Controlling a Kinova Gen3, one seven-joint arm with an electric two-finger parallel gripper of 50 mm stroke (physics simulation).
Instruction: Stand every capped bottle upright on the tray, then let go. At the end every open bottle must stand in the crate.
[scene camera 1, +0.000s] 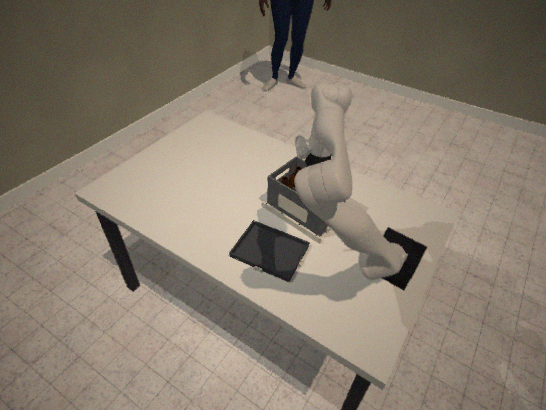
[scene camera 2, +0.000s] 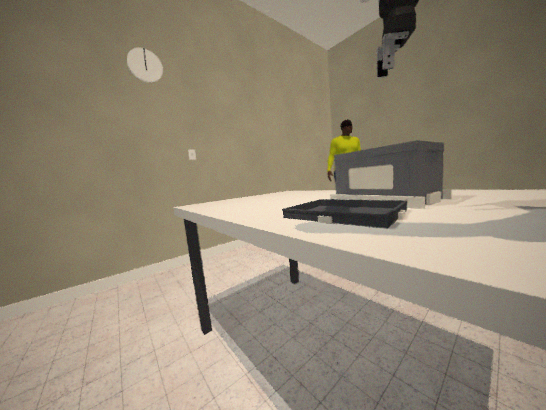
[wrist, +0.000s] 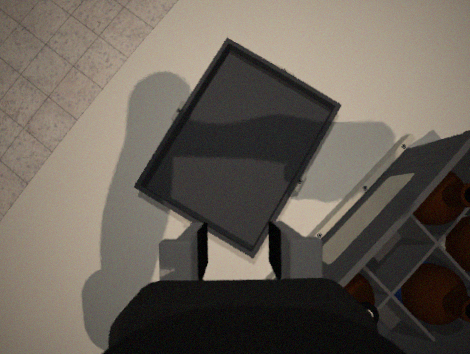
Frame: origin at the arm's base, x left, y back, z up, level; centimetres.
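Seen in the pictures: gripper, between the fingertips: (scene camera 2: 384, 73) (wrist: 238, 242).
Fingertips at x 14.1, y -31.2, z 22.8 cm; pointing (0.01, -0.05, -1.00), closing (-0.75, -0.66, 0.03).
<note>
A point is followed by its place in that frame.
My gripper (scene camera 2: 383, 71) {z 22.8, x 14.1, y -31.2 cm} (wrist: 238, 242) {z 22.8, x 14.1, y -31.2 cm} is open and empty, high above the table. In the wrist view its fingers stand apart over the tray's near corner; in scene camera 1 the arm hides them. The black tray (scene camera 1: 245, 245) {z -8.8, x 23.4, y -49.0 cm} (scene camera 2: 345, 218) {z -8.0, x 28.1, y -33.6 cm} (wrist: 225, 187) {z -8.8, x 17.1, y -34.0 cm} holds no bottle. The grey crate (scene camera 1: 278, 192) {z 3.0, x 1.0, y -49.7 cm} (scene camera 2: 420, 172) {z -0.1, x 0.8, y -28.4 cm} (wrist: 432, 167) {z 5.3, x 1.0, y -50.1 cm} stands beside it. Several brown bottles stand in the crate: one bottle (wrist: 440, 202) {z 3.4, x -3.2, y -48.6 cm} near its wall, one bottle (wrist: 430, 295) {z 2.8, x -9.6, y -39.7 cm} with some blue at its edge, and one bottle (wrist: 359, 289) {z 3.1, x -2.0, y -34.7 cm} partly behind my gripper. Their tops are too dark or cut off to tell all caps.
Pale strips (scene camera 1: 287, 220) (scene camera 2: 375, 201) edge the crate's base on the white table (scene camera 1: 165, 170) {z -9.3, x 10.9, y -108.2 cm} (scene camera 2: 240, 205) {z -9.3, x 24.0, y -89.5 cm}. The arm (scene camera 1: 345, 220) {z 43.8, x 36.1, y -7.5 cm} reaches over the crate from its black base plate (scene camera 1: 415, 250) {z 4.1, x -3.5, y 6.0 cm}. A person (scene camera 1: 290, 35) (scene camera 2: 345, 145) stands beyond the table.
</note>
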